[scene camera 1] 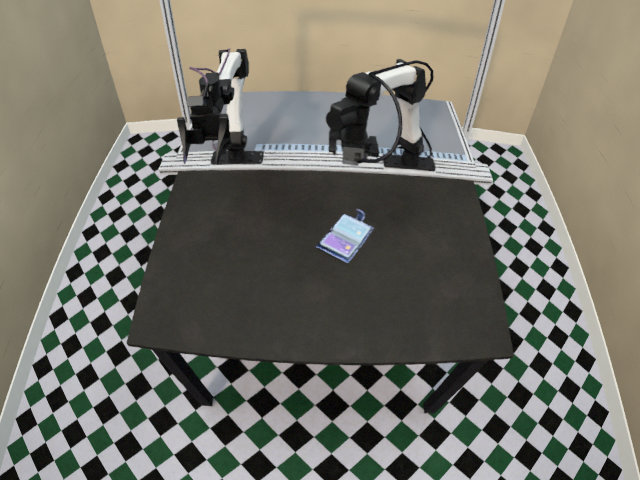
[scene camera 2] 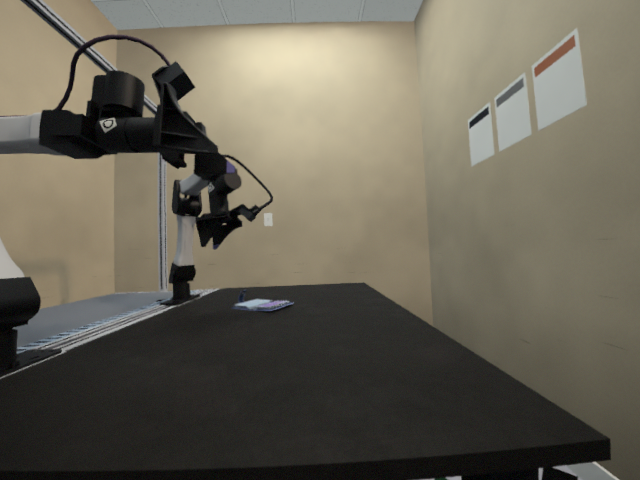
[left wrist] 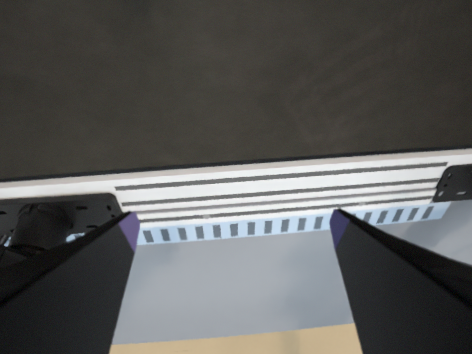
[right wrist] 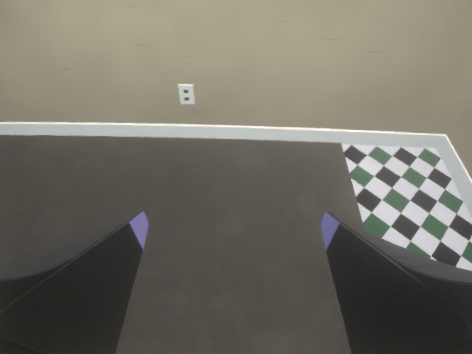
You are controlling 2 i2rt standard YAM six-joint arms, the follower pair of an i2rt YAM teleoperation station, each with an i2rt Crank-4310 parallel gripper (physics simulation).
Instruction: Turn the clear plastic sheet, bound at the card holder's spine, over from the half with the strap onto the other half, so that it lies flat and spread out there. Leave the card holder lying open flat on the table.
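Note:
The card holder (scene camera 1: 348,259) (scene camera 2: 268,310) lies open on the table, its blue strap (scene camera 1: 360,213) (scene camera 2: 241,296) curling up from the far half. The clear plastic sheet (scene camera 1: 352,227) (scene camera 2: 252,303) appears as a pale layer over the light-blue card on the strap half. The near half shows a purple card (scene camera 1: 338,244) (scene camera 2: 277,303). My left gripper (scene camera 1: 354,149) (scene camera 2: 210,244) (left wrist: 234,215) is open and empty, high behind the holder, tilted back over the mounting rail. My right gripper (scene camera 1: 200,161) (right wrist: 234,216) is open and empty, high at the far left of scene camera 1.
The black table (scene camera 1: 232,289) (scene camera 2: 320,372) bears the holder right of its middle in scene camera 1. The white mounting rail (scene camera 1: 310,162) (left wrist: 280,180) runs along its far edge, with upright posts (scene camera 1: 178,67) (scene camera 1: 485,64) at both ends. Walls stand around.

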